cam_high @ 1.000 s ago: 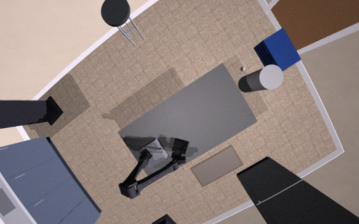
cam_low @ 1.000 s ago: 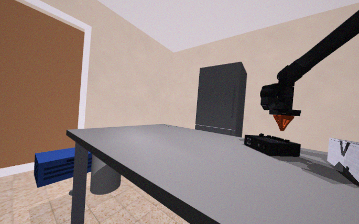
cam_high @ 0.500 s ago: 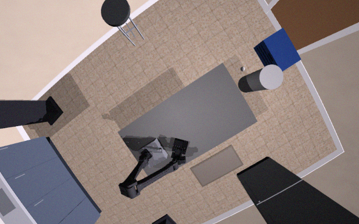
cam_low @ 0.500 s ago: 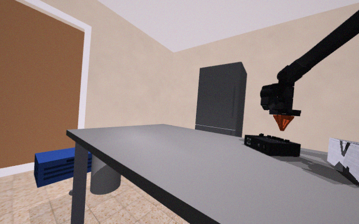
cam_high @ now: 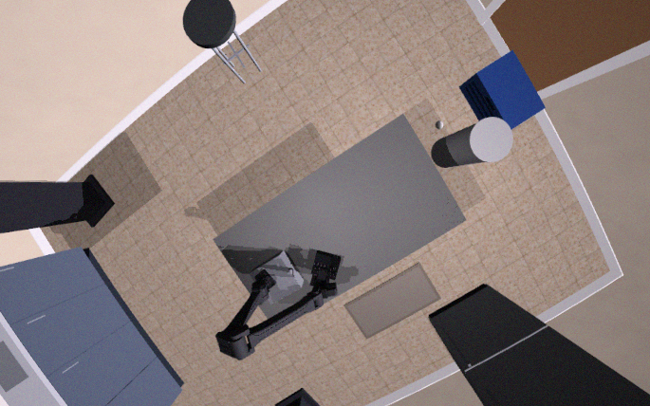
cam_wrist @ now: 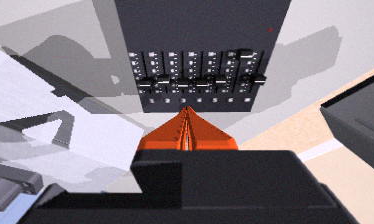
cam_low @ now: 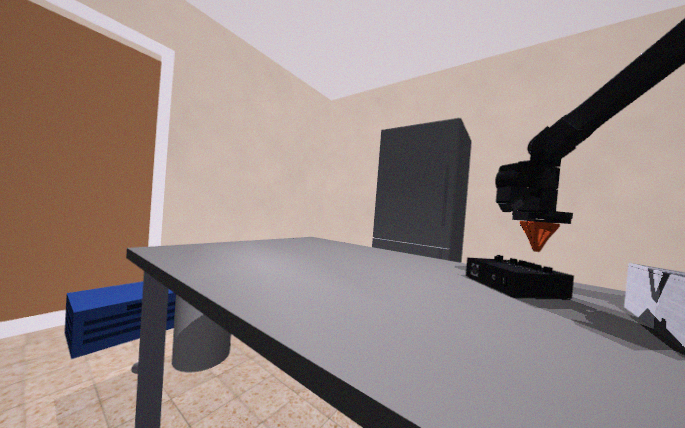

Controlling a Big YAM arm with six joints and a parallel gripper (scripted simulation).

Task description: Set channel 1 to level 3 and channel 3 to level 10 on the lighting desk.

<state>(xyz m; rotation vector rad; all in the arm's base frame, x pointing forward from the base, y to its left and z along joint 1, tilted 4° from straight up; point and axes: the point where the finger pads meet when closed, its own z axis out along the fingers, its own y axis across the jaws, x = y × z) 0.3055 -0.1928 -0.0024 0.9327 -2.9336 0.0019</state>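
The channel 3 cap lies 4 cm below my hand, 1 cm to the left of it and 1 cm ahead of it. From my hand the other things lie so: channel 1 fader cap (5 cm to the left, 4 cm below, 1 cm behind).
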